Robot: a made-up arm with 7 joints. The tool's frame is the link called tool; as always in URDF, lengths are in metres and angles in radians. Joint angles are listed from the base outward.
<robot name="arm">
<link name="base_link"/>
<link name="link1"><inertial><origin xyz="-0.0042 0.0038 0.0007"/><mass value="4.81"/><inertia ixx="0.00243" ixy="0" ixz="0" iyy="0.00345" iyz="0.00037" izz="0.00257"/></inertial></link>
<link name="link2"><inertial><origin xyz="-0.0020 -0.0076 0.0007"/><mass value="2.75"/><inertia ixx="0.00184" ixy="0" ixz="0" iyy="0.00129" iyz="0" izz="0.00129"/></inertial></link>
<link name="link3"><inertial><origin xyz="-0.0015 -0.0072 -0.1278"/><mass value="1.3"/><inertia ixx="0.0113" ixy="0" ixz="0.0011" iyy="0.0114" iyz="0" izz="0.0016"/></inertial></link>
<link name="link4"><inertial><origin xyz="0.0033 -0.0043 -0.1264"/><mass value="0.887"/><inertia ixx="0.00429" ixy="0" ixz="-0.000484" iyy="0.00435" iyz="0" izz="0.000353"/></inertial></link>
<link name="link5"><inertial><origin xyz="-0.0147 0.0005 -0.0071"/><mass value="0.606"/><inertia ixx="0.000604" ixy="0" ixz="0" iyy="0.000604" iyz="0" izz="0.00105"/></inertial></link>
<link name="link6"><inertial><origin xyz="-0.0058 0.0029 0.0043"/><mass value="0.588"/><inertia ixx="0.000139" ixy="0" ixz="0" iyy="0.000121" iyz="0" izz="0.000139"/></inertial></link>
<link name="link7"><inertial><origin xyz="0.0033 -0.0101 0.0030"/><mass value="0.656"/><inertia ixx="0.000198" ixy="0" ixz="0" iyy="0.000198" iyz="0" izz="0.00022"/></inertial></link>
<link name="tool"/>
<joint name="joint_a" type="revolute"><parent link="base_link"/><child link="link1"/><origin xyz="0 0 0" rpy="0 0 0"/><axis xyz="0 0.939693 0.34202"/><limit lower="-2.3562" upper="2.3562"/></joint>
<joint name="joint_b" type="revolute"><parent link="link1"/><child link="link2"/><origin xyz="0 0 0" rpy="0 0 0"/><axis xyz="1 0 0"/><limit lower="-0.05" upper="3.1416"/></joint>
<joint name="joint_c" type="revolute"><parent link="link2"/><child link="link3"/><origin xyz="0 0 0" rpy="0 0 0"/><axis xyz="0 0 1"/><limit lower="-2.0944" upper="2.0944"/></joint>
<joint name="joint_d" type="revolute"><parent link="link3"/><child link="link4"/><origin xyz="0.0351 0 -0.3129" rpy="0 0 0"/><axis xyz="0 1 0"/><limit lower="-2.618" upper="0.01"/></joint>
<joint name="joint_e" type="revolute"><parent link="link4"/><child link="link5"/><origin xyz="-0.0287 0 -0.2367" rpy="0 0 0"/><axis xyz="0 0 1"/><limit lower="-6.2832" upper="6.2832"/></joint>
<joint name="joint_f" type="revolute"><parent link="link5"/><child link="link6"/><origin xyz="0 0 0" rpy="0 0 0"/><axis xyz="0 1 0"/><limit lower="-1.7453" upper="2.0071"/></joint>
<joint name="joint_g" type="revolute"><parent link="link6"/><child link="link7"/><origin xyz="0 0 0" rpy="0 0 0"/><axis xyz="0 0 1"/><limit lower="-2.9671" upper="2.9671"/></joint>
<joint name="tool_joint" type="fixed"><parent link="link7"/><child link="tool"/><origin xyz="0 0 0" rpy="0 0 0"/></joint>
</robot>
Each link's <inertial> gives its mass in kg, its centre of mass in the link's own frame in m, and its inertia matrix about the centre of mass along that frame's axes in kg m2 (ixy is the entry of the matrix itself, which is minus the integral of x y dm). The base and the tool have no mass. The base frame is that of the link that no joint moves.
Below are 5 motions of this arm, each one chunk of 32 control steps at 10 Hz.
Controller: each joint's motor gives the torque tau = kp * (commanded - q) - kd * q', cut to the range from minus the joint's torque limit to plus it. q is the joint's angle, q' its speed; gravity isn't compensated. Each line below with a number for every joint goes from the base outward.
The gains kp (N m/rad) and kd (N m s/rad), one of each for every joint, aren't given. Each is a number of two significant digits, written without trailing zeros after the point. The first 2 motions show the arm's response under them.
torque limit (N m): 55 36 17 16 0.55 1 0.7
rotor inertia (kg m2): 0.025 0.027 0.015 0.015 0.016 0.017 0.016
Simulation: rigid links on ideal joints. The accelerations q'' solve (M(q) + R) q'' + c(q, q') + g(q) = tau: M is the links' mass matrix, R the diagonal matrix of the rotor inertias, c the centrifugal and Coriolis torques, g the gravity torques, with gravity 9.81 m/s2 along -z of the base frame. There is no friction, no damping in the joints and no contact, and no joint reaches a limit. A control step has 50 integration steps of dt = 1/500 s. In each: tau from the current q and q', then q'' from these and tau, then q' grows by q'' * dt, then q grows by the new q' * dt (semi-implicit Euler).
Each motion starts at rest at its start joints. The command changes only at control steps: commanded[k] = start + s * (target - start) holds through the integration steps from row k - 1 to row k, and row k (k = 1, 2, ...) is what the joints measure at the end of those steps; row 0 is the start. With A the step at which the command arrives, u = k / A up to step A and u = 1 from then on. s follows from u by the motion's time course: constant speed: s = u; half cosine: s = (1 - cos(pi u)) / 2; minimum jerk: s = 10 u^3 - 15 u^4 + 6 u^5; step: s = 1 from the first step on.
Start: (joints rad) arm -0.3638 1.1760 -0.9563 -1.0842 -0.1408 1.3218 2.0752
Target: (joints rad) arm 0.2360 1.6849 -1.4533 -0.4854 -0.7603 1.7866 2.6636
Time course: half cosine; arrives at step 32
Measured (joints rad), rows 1 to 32:
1: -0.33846 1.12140 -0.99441 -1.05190 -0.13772 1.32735 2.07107
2: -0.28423 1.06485 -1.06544 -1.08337 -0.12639 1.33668 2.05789
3: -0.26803 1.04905 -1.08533 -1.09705 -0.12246 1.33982 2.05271
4: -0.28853 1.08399 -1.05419 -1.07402 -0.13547 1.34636 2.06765
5: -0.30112 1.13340 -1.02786 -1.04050 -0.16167 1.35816 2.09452
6: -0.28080 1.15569 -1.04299 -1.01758 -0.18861 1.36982 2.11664
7: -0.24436 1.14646 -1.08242 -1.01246 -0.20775 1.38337 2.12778
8: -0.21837 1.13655 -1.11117 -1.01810 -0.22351 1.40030 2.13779
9: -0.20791 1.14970 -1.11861 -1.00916 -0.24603 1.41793 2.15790
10: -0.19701 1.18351 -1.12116 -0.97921 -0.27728 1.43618 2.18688
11: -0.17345 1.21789 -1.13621 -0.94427 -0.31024 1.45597 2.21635
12: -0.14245 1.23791 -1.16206 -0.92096 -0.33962 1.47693 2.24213
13: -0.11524 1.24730 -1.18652 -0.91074 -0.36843 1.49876 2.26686
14: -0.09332 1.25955 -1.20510 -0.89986 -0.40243 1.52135 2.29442
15: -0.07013 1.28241 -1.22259 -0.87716 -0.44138 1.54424 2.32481
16: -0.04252 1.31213 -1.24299 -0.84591 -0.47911 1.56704 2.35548
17: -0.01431 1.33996 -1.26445 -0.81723 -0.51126 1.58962 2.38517
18: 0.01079 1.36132 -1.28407 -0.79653 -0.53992 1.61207 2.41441
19: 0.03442 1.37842 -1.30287 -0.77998 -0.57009 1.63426 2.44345
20: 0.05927 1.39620 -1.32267 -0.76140 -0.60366 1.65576 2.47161
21: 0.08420 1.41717 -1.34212 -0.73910 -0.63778 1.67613 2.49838
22: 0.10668 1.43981 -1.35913 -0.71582 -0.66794 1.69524 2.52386
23: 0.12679 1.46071 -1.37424 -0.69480 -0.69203 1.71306 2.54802
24: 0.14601 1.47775 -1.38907 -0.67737 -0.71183 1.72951 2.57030
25: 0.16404 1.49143 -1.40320 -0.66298 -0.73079 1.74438 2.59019
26: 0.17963 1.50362 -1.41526 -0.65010 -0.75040 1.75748 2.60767
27: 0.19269 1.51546 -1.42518 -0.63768 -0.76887 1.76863 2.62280
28: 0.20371 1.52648 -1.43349 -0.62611 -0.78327 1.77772 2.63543
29: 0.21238 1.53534 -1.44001 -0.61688 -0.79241 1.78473 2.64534
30: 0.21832 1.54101 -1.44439 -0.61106 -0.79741 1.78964 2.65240
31: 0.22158 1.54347 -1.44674 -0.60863 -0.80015 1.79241 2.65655
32: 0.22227 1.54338 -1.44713 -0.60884 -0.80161 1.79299 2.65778
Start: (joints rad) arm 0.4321 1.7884 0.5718 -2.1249 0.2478 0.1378 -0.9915
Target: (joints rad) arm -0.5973 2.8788 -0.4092 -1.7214 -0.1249 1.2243 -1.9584
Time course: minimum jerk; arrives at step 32
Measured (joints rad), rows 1 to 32:
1: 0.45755 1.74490 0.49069 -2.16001 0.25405 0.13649 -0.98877
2: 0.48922 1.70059 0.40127 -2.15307 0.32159 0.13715 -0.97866
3: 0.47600 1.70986 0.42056 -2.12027 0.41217 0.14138 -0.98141
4: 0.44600 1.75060 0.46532 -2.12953 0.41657 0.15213 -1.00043
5: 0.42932 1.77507 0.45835 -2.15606 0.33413 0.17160 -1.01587
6: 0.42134 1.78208 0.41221 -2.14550 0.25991 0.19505 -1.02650
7: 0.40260 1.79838 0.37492 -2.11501 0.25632 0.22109 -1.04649
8: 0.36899 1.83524 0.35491 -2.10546 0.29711 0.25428 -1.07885
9: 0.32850 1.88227 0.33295 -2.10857 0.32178 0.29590 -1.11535
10: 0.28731 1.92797 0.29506 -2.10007 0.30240 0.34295 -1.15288
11: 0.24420 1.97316 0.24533 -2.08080 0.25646 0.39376 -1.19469
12: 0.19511 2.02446 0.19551 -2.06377 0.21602 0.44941 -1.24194
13: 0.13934 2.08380 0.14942 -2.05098 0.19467 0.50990 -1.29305
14: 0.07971 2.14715 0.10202 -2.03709 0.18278 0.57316 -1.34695
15: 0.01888 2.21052 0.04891 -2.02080 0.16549 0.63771 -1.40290
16: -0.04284 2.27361 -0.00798 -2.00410 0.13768 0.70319 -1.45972
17: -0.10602 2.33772 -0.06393 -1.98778 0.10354 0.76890 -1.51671
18: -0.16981 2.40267 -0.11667 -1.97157 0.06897 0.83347 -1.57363
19: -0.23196 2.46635 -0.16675 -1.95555 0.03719 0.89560 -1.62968
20: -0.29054 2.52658 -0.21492 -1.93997 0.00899 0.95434 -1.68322
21: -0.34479 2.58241 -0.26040 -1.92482 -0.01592 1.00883 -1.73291
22: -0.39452 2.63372 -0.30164 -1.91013 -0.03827 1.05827 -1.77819
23: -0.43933 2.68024 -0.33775 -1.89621 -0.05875 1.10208 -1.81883
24: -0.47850 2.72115 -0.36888 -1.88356 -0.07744 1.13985 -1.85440
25: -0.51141 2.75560 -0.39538 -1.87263 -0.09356 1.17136 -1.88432
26: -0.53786 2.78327 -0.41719 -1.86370 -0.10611 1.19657 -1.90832
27: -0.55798 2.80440 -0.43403 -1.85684 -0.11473 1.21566 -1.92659
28: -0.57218 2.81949 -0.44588 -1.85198 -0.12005 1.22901 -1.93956
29: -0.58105 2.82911 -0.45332 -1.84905 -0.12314 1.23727 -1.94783
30: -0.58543 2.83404 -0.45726 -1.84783 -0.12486 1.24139 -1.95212
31: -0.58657 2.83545 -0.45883 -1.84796 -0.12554 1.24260 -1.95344
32: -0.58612 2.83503 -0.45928 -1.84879 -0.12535 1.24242 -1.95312
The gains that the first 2 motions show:
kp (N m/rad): 120 100 52 37 1.7 5.7 3.5
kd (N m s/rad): 3 3 1.2 1 0.066 0.14 0.15
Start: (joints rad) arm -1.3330 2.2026 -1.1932 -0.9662 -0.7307 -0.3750 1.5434
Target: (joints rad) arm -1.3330 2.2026 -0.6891 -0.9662 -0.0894 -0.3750 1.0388
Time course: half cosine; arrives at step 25
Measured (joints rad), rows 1 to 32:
1: -1.32303 2.19093 -1.28288 -0.97152 -0.72421 -0.37147 1.53584
2: -1.31237 2.15544 -1.29985 -0.99698 -0.71269 -0.36521 1.51367
3: -1.31380 2.13633 -1.25837 -1.03432 -0.70445 -0.36574 1.50522
4: -1.31249 2.14130 -1.25243 -1.02400 -0.69691 -0.36856 1.50333
5: -1.31510 2.16033 -1.23917 -0.99468 -0.67686 -0.36843 1.48437
6: -1.32123 2.17664 -1.20341 -0.98010 -0.63985 -0.36945 1.45734
7: -1.32254 2.17876 -1.17794 -0.97761 -0.59500 -0.37136 1.43457
8: -1.31996 2.16883 -1.15827 -0.98410 -0.55343 -0.37079 1.41090
9: -1.31745 2.15795 -1.13196 -0.99465 -0.51924 -0.36955 1.38255
10: -1.31660 2.15446 -1.10202 -0.99690 -0.48822 -0.36988 1.35220
11: -1.31785 2.15909 -1.06928 -0.98864 -0.45255 -0.37101 1.32129
12: -1.32040 2.16678 -1.03346 -0.97790 -0.40855 -0.37208 1.28985
13: -1.32235 2.17157 -0.99836 -0.97096 -0.35976 -0.37302 1.25831
14: -1.32268 2.17108 -0.96636 -0.96917 -0.31274 -0.37360 1.22702
15: -1.32195 2.16749 -0.93656 -0.97062 -0.27152 -0.37376 1.19627
16: -1.32133 2.16463 -0.90762 -0.97151 -0.23568 -0.37390 1.16672
17: -1.32161 2.16476 -0.87912 -0.96927 -0.20254 -0.37434 1.13910
18: -1.32276 2.16739 -0.85161 -0.96457 -0.17032 -0.37498 1.11388
19: -1.32409 2.17033 -0.82655 -0.95983 -0.13967 -0.37557 1.09133
20: -1.32488 2.17171 -0.80538 -0.95692 -0.11260 -0.37597 1.07166
21: -1.32495 2.17120 -0.78862 -0.95607 -0.09072 -0.37616 1.05505
22: -1.32465 2.16988 -0.77595 -0.95623 -0.07431 -0.37623 1.04179
23: -1.32444 2.16906 -0.76687 -0.95612 -0.06288 -0.37630 1.03224
24: -1.32453 2.16928 -0.76125 -0.95520 -0.05608 -0.37641 1.02664
25: -1.32480 2.17012 -0.75944 -0.95394 -0.05403 -0.37652 1.02506
26: -1.32490 2.17046 -0.75976 -0.95310 -0.05600 -0.37657 1.02596
27: -1.32474 2.16996 -0.76005 -0.95348 -0.05921 -0.37652 1.02666
28: -1.32448 2.16926 -0.76030 -0.95449 -0.06079 -0.37642 1.02640
29: -1.32432 2.16886 -0.76055 -0.95485 -0.06003 -0.37638 1.02605
30: -1.32436 2.16897 -0.76053 -0.95460 -0.05818 -0.37643 1.02606
31: -1.32451 2.16940 -0.76026 -0.95421 -0.05698 -0.37648 1.02622
32: -1.32465 2.16975 -0.76004 -0.95392 -0.05719 -0.37649 1.02629

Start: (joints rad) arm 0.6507 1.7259 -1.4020 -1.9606 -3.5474 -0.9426 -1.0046
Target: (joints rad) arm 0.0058 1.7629 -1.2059 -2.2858 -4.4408 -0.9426 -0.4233
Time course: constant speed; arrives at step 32
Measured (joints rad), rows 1 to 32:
1: 0.60675 1.65417 -1.36306 -1.92668 -3.55962 -0.95173 -0.99610
2: 0.56235 1.62248 -1.31886 -1.96251 -3.57348 -0.97119 -0.97783
3: 0.55303 1.65156 -1.32943 -1.98648 -3.58384 -0.96075 -0.95370
4: 0.54875 1.66066 -1.35106 -1.95849 -3.61792 -0.94875 -0.93424
5: 0.52709 1.65549 -1.34196 -1.97006 -3.67813 -0.95779 -0.92089
6: 0.49914 1.65074 -1.32197 -1.99918 -3.72867 -0.96142 -0.90468
7: 0.48110 1.65318 -1.31999 -2.00366 -3.75068 -0.95651 -0.88459
8: 0.46802 1.65830 -1.32637 -2.00184 -3.76352 -0.95564 -0.86608
9: 0.44910 1.65864 -1.32218 -2.01295 -3.78812 -0.95723 -0.84968
10: 0.42681 1.65710 -1.31221 -2.02710 -3.82350 -0.95711 -0.83241
11: 0.40793 1.65881 -1.30845 -2.03458 -3.86034 -0.95652 -0.81394
12: 0.39122 1.66133 -1.30845 -2.04023 -3.89519 -0.95617 -0.79600
13: 0.37254 1.66192 -1.30489 -2.04970 -3.92773 -0.95589 -0.77882
14: 0.35251 1.66231 -1.29892 -2.06029 -3.95705 -0.95584 -0.76128
15: 0.33356 1.66385 -1.29494 -2.06872 -3.98439 -0.95570 -0.74314
16: 0.31544 1.66541 -1.29245 -2.07663 -4.01334 -0.95525 -0.72515
17: 0.29670 1.66634 -1.28884 -2.08589 -4.04539 -0.95490 -0.70755
18: 0.27748 1.66737 -1.28434 -2.09543 -4.07850 -0.95476 -0.68988
19: 0.25858 1.66879 -1.28042 -2.10424 -4.11035 -0.95452 -0.67196
20: 0.23995 1.67014 -1.27702 -2.11302 -4.14059 -0.95413 -0.65402
21: 0.22113 1.67130 -1.27326 -2.12232 -4.17013 -0.95383 -0.63620
22: 0.20214 1.67256 -1.26919 -2.13167 -4.19978 -0.95361 -0.61834
23: 0.18324 1.67396 -1.26529 -2.14080 -4.22994 -0.95332 -0.60039
24: 0.16442 1.67532 -1.26154 -2.15000 -4.26053 -0.95300 -0.58243
25: 0.14553 1.67664 -1.25767 -2.15941 -4.29110 -0.95273 -0.56451
26: 0.12658 1.67802 -1.25368 -2.16885 -4.32117 -0.95247 -0.54657
27: 0.10764 1.67945 -1.24972 -2.17826 -4.35070 -0.95220 -0.52858
28: 0.08872 1.68087 -1.24580 -2.18775 -4.37996 -0.95192 -0.51056
29: 0.06977 1.68230 -1.24181 -2.19735 -4.40923 -0.95167 -0.49255
30: 0.05079 1.68377 -1.23777 -2.20698 -4.43856 -0.95143 -0.47452
31: 0.03180 1.68526 -1.23372 -2.21665 -4.46782 -0.95119 -0.45647
32: 0.01280 1.68677 -1.22965 -2.22640 -4.49687 -0.95097 -0.43841

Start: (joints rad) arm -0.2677 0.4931 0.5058 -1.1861 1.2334 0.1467 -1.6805
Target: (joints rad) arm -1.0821 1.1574 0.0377 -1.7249 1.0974 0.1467 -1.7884
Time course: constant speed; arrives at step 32
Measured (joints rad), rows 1 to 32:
1: -0.25855 0.47397 0.47285 -1.10178 1.21480 0.14175 -1.68893
2: -0.23479 0.43458 0.42794 -1.03414 1.14975 0.13485 -1.70906
3: -0.25117 0.43957 0.40403 -1.03627 1.07980 0.13694 -1.72115
4: -0.30405 0.49181 0.40422 -1.09992 1.06468 0.13815 -1.71759
5: -0.35479 0.54659 0.40719 -1.17046 1.11314 0.13883 -1.70959
6: -0.37816 0.56996 0.39266 -1.19632 1.17786 0.14310 -1.70843
7: -0.38303 0.56796 0.36153 -1.17910 1.19893 0.14458 -1.71619
8: -0.39075 0.56831 0.33196 -1.16696 1.15940 0.14177 -1.72650
9: -0.41548 0.58927 0.31653 -1.18542 1.10168 0.14092 -1.73136
10: -0.45210 0.62458 0.31099 -1.22486 1.07874 0.14260 -1.73047
11: -0.48514 0.65612 0.30236 -1.26176 1.10237 0.14438 -1.72934
12: -0.50744 0.67476 0.28337 -1.28024 1.14153 0.14558 -1.73162
13: -0.52392 0.68621 0.25845 -1.28654 1.15806 0.14577 -1.73670
14: -0.54329 0.70132 0.23691 -1.29730 1.14164 0.14543 -1.74172
15: -0.56957 0.72449 0.22265 -1.31954 1.11348 0.14569 -1.74457
16: -0.59925 0.75144 0.21171 -1.34821 1.10013 0.14663 -1.74579
17: -0.62669 0.77573 0.19794 -1.37444 1.10882 0.14767 -1.74725
18: -0.65022 0.79538 0.17928 -1.39430 1.12624 0.14830 -1.74992
19: -0.67235 0.81338 0.15888 -1.41132 1.13524 0.14849 -1.75334
20: -0.69627 0.83346 0.14089 -1.43081 1.13047 0.14868 -1.75652
21: -0.72275 0.85644 0.12627 -1.45423 1.11980 0.14918 -1.75897
22: -0.75005 0.88030 0.11265 -1.47929 1.11387 0.14987 -1.76102
23: -0.77631 0.90289 0.09738 -1.50319 1.11639 0.15047 -1.76321
24: -0.80131 0.92394 0.08010 -1.52528 1.12310 0.15084 -1.76576
25: -0.82619 0.94477 0.06258 -1.54698 1.12767 0.15107 -1.76845
26: -0.85195 0.96659 0.04652 -1.56972 1.12740 0.15137 -1.77104
27: -0.87864 0.98940 0.03194 -1.59363 1.12431 0.15179 -1.77345
28: -0.90550 1.01236 0.01760 -1.61789 1.12203 0.15223 -1.77578
29: -0.93197 1.03479 0.00252 -1.64172 1.12246 0.15258 -1.77815
30: -0.95810 1.05677 -0.01317 -1.66510 1.12481 0.15281 -1.78060
31: -0.98434 1.07883 -0.02862 -1.68846 1.12702 0.15301 -1.78309
32: -1.01101 1.10132 -0.04327 -1.71215 1.12768 0.15323 -1.78557

